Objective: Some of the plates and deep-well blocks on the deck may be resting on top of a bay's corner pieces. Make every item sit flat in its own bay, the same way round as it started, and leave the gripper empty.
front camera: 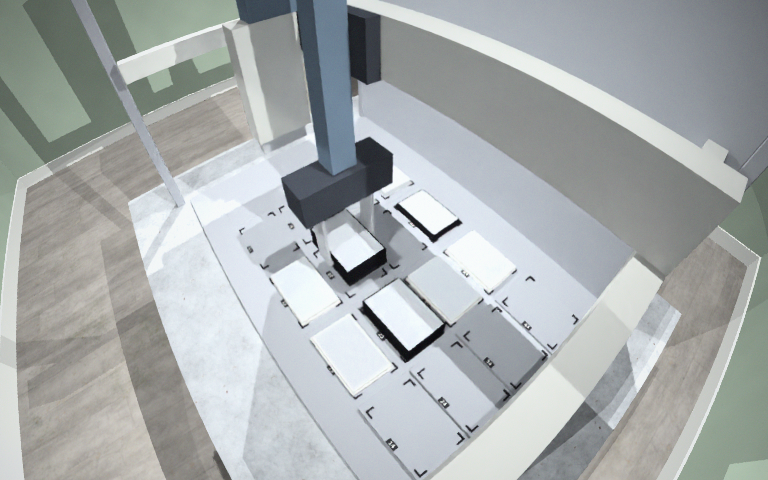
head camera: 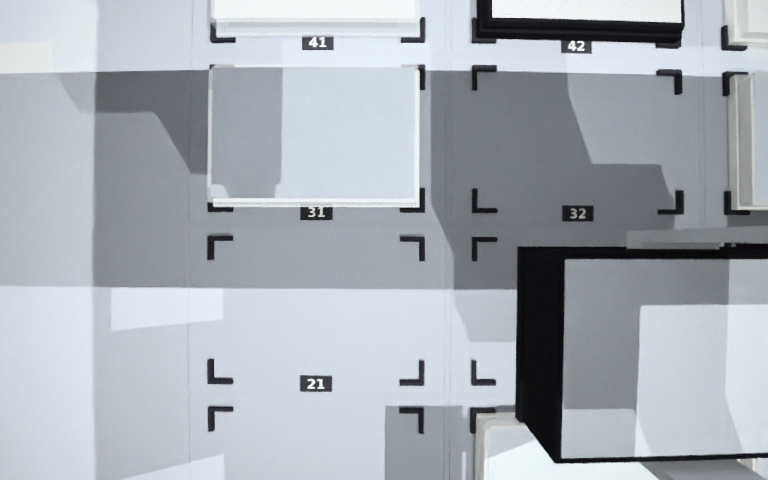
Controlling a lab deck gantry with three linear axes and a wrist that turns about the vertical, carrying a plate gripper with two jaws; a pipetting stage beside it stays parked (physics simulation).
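Pixels of known places: gripper, fingertip midpoint: [front camera: 347,246] [head camera: 662,340]; robot's base, origin of the base link: [front camera: 240,231].
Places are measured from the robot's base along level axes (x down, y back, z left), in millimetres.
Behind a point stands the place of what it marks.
Observation:
My gripper [front camera: 348,247] @(x -65, y -235, z 148 mm) [head camera: 699,353] @(x -65, y -235, z 148 mm) is shut on the black-sided deep-well block [front camera: 356,251] @(x -91, y -271, z 144 mm) [head camera: 540,333] @(x -74, y -173, z 154 mm) across its long sides, raised a little above bay 22. The block looks level and square to the bay. A white plate [head camera: 339,124] @(x -14, y -80, z 261 mm) in bay 31 covers parts of its left corner pieces; whether it rests on them I cannot tell. In bay 42 a black-edged plate [front camera: 430,209] @(x -14, y -228, z 371 mm) [head camera: 583,29] @(x -9, y -228, z 323 mm) overlaps the right corner marks in the head view. A second black-sided block [front camera: 404,311] @(x -43, y -395, z 152 mm) is in bay 23. White plates are in bays 12 [front camera: 305,291] @(x -14, y -239, z 42 mm), 13 [front camera: 352,353] @(x -17, y -394, z 41 mm), 33 [front camera: 444,288] @(x -15, y -395, z 253 mm) and 43 [front camera: 481,257] @(x -14, y -391, z 364 mm).
Another white plate [front camera: 399,181] @(x -14, y -114, z 376 mm) [head camera: 314,10] @(x -14, y -64, z 330 mm) is in bay 41, partly hidden by the gripper head in the front view. A tall grey wall [front camera: 509,135] runs behind the deck, and a pale beam [front camera: 572,362] @(x -400, y -616, z 76 mm) crosses at the front right.

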